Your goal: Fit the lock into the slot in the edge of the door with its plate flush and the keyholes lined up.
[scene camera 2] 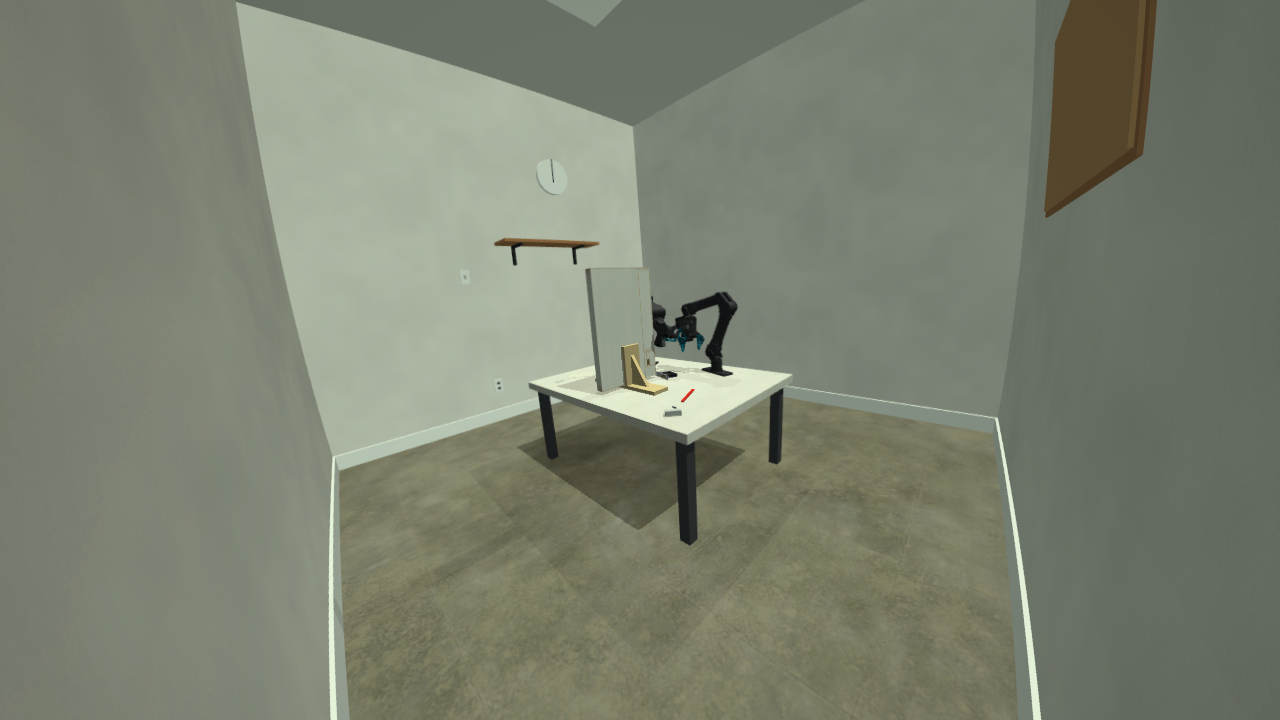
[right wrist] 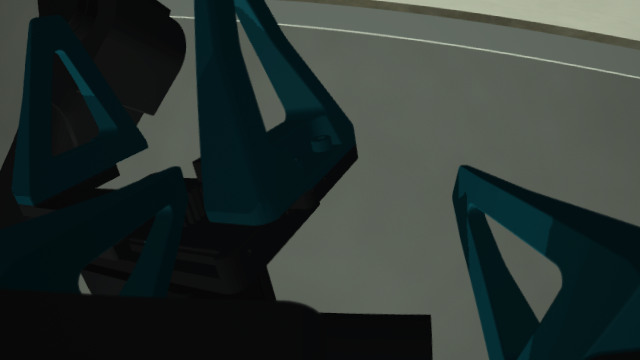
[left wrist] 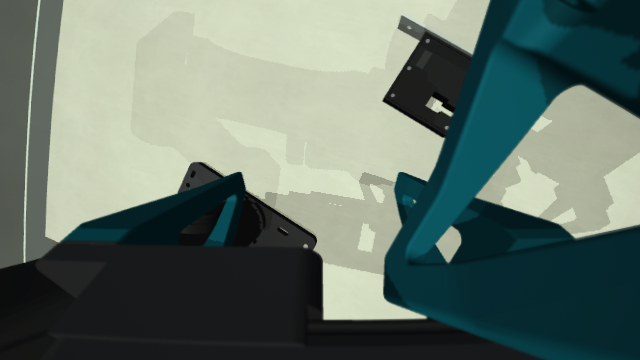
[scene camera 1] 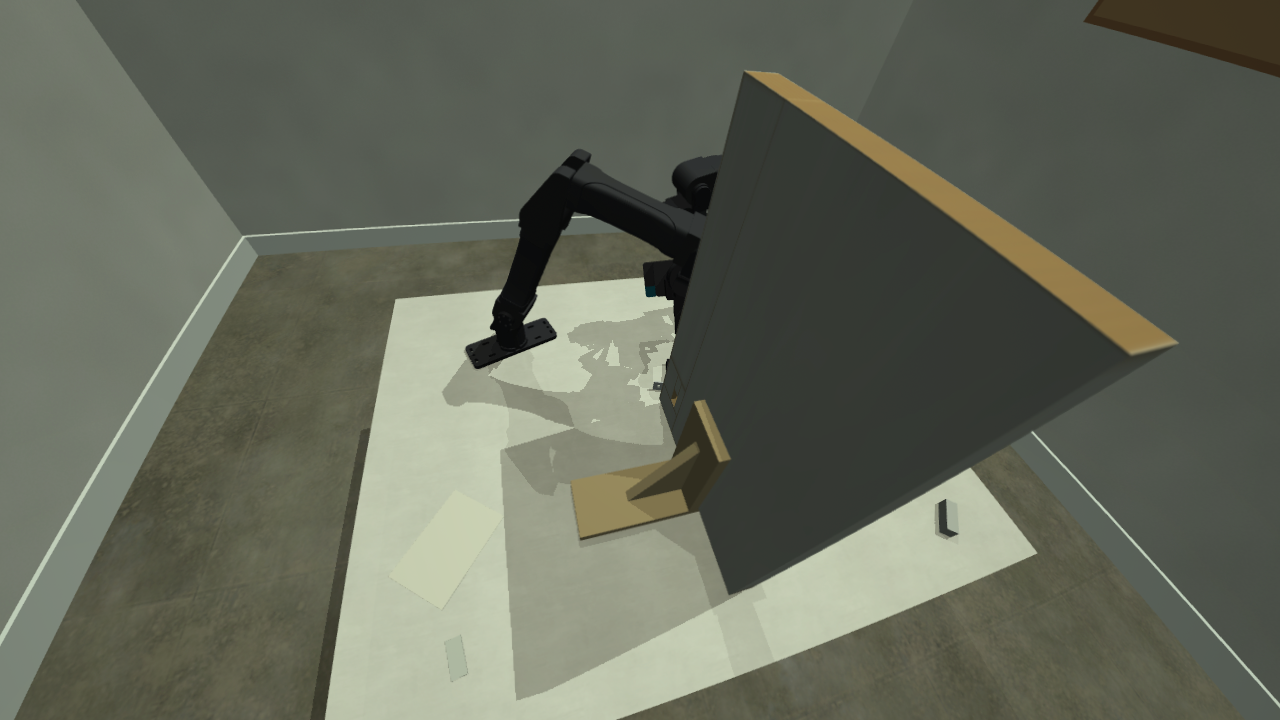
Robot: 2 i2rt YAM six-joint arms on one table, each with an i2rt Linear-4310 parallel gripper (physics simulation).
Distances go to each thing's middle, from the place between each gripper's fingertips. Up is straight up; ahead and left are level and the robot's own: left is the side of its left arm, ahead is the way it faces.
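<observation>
Left gripper: 11 cm short of the lock [left wrist: 437, 67], 10 cm to the left of it, 12 cm above it. Counted from my left hand: grey door [scene camera 1: 862, 331], 35 cm ahead, 16 cm to the right, 18 cm above; tan wooden bracket [scene camera 1: 611, 502], 35 cm ahead, 16 cm to the right, 3 cm below; pale card [scene camera 1: 436, 563], 32 cm ahead, 60 cm to the right, 13 cm below.
Counted from my right hand: lock, 14 cm ahead, 2 cm to the right, 17 cm below; grey door, 38 cm ahead, 8 cm to the right, 12 cm above; tan wooden bracket, 38 cm ahead, 8 cm to the right, 9 cm below; pale card, 36 cm ahead, 52 cm to the right, 19 cm below.
</observation>
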